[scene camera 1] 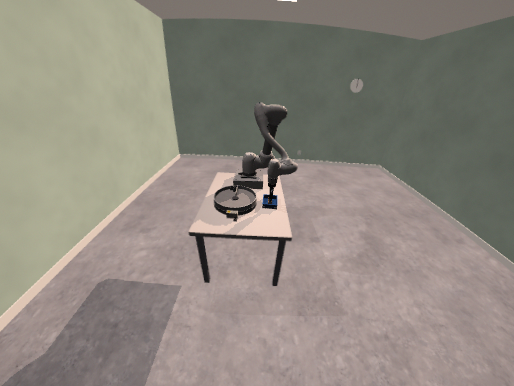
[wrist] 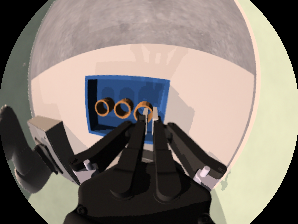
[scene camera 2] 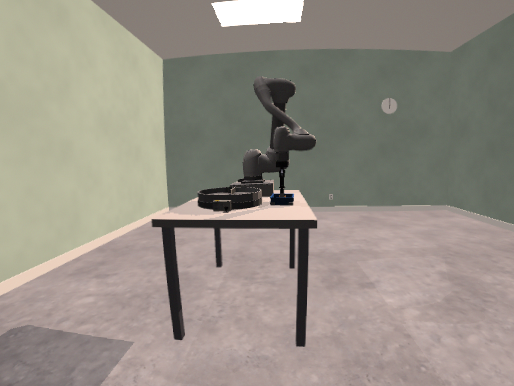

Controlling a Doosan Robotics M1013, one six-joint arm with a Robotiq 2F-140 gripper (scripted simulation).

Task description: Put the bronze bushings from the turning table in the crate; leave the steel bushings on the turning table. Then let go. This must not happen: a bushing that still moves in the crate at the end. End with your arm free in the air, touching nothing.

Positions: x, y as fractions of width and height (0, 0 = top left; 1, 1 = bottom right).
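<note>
I can see my gripper (wrist: 0.51, 0.50). There is also a blue crate (wrist: 0.52, 0.40), which I can see from the wrist too.
</note>
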